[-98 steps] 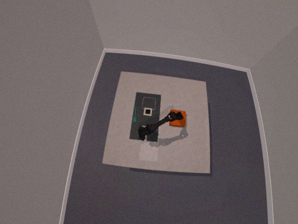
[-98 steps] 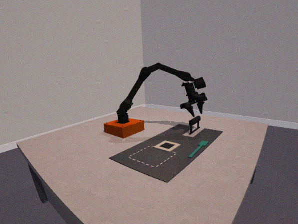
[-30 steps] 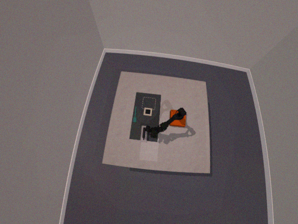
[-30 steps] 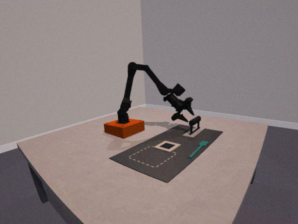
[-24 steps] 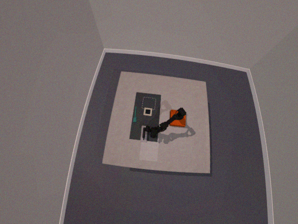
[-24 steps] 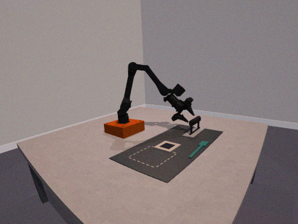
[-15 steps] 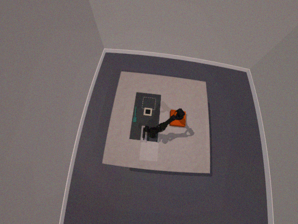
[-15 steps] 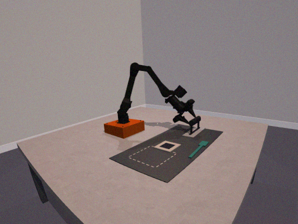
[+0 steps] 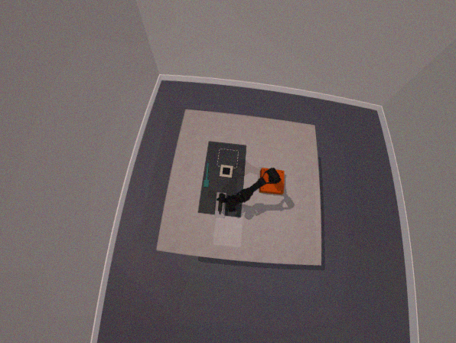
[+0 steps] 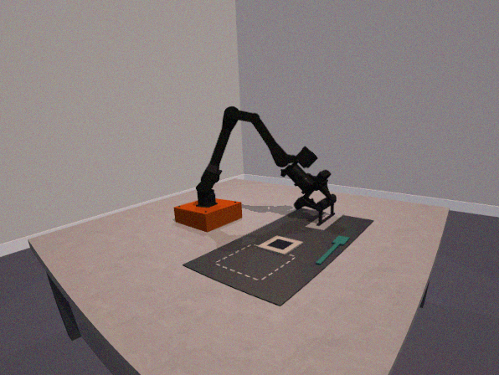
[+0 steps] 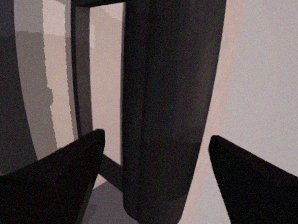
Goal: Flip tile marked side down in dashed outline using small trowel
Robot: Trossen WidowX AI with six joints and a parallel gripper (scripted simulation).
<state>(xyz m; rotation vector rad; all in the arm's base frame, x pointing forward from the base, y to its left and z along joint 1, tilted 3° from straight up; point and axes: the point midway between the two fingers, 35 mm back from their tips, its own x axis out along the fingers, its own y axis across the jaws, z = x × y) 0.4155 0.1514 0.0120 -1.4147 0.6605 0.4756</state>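
Right now the dark mat is 5 cm behind my gripper tip, 21 cm to the right of it and 8 cm below it. Also, from my gripper tip: tan square tile: 7 cm behind, 26 cm to the right, 6 cm below; green trowel: 9 cm ahead, 21 cm to the right, 6 cm below.
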